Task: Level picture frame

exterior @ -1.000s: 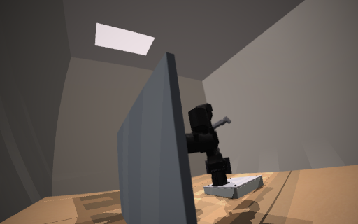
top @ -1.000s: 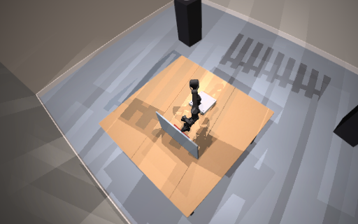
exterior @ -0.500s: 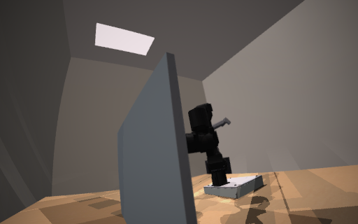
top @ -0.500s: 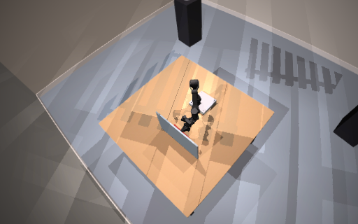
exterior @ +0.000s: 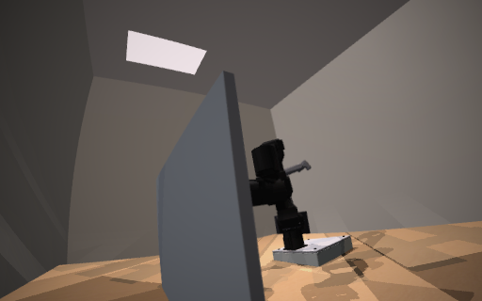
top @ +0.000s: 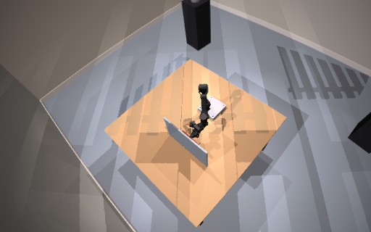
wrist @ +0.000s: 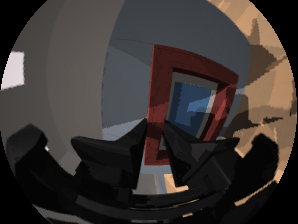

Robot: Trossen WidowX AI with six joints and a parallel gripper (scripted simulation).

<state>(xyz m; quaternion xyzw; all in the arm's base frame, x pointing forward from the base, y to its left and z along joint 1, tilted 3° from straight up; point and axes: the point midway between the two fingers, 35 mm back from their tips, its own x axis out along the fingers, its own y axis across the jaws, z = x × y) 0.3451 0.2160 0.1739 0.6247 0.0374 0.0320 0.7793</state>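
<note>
The red picture frame lies 1 cm ahead of my gripper tip, 1 cm to the right of it and 5 cm below it. Also, from my gripper tip: grey wall panel: 2 cm ahead, 2 cm to the right, 7 cm below.
</note>
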